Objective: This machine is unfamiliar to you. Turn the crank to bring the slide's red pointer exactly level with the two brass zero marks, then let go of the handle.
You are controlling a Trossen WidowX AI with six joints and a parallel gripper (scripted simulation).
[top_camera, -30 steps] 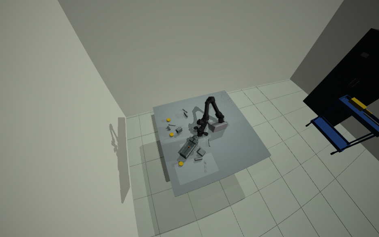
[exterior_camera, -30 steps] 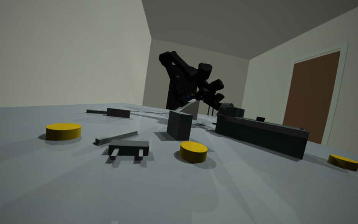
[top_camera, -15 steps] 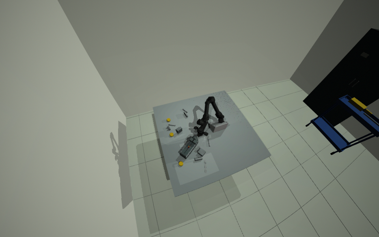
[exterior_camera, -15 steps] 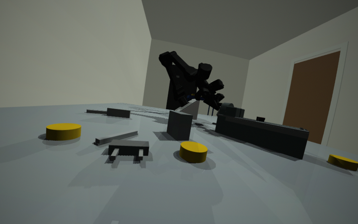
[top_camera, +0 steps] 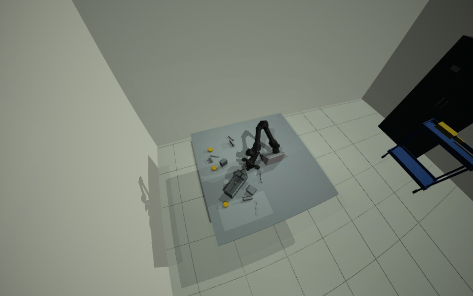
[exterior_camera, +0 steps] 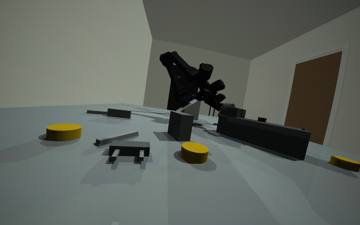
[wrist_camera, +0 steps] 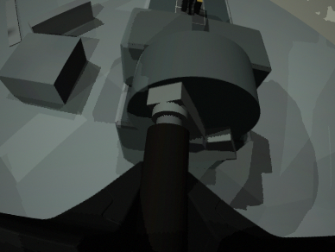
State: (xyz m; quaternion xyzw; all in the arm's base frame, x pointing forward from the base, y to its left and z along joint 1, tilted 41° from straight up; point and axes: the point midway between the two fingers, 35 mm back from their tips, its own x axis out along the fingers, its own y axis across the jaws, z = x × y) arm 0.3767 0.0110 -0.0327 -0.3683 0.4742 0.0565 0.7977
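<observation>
My gripper tip is 30 mm below the dark crank handle, 10 mm to the left of it and 10 mm past it. Also, from my gripper tip: bracket (340 mm to the right, 270 mm ahead, 80 mm below); red pointer (170 mm ahead, 60 mm to the left, 10 mm below).
</observation>
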